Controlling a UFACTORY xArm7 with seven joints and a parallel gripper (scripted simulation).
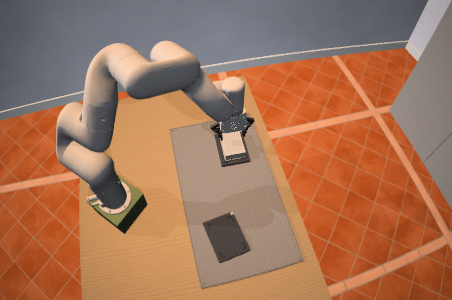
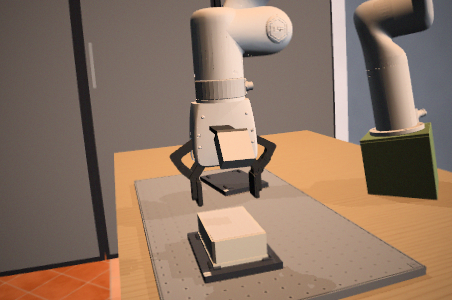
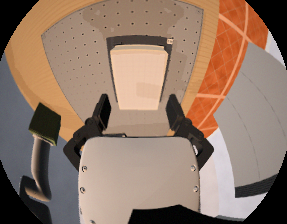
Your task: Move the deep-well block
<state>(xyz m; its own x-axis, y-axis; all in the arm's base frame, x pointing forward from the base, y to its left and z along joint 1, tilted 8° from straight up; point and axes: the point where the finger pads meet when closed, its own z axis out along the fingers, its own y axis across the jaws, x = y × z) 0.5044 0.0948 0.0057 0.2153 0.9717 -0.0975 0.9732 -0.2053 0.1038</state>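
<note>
Right now the cream deep-well block is 7 cm below my hand. The rest, counted from my hand: white A1 mark (13 cm behind, 27 cm to the right, 9 cm below); dark plate nest N1 (10 cm below); dark plate nest N2 (18 cm behind, 34 cm to the right, 10 cm below).
</note>
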